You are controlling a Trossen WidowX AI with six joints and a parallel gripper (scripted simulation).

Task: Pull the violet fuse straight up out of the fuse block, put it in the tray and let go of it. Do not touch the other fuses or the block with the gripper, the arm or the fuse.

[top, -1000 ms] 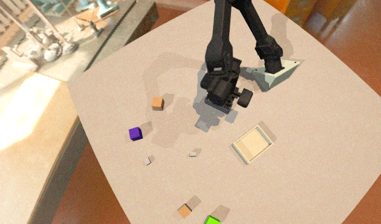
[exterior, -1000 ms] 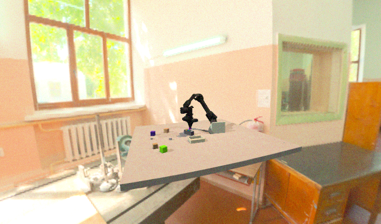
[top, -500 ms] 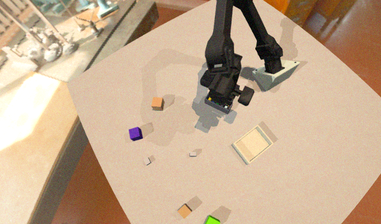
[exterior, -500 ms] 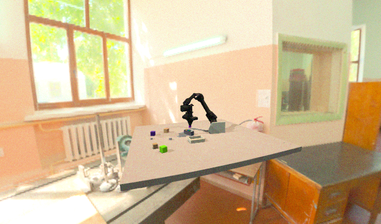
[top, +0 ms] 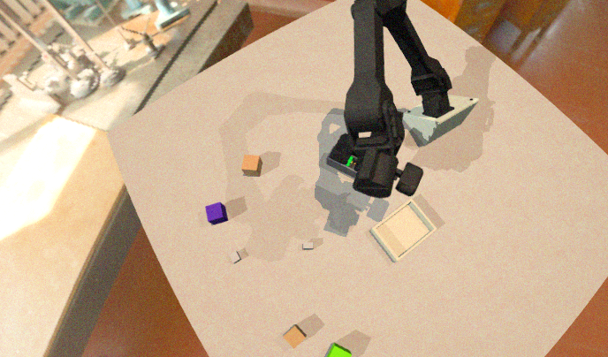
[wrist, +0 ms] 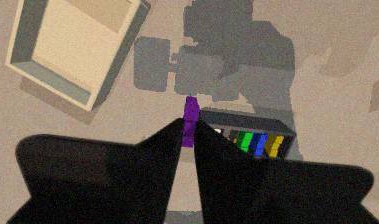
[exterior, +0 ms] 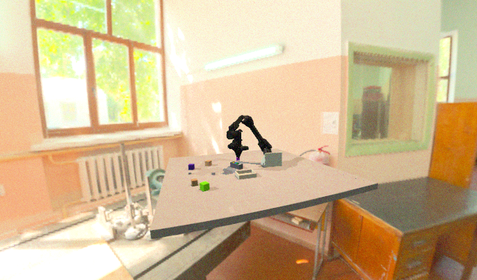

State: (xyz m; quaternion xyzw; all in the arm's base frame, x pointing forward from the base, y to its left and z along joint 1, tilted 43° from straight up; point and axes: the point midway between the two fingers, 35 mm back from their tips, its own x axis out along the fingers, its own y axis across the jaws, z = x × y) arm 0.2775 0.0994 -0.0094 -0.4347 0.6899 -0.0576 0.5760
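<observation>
Now: gripper tip 130 mm to the right of the beige tray, 100 mm above it and 30 mm past it. Also, from my gripper tip: violet fuse 10 mm below.
</observation>
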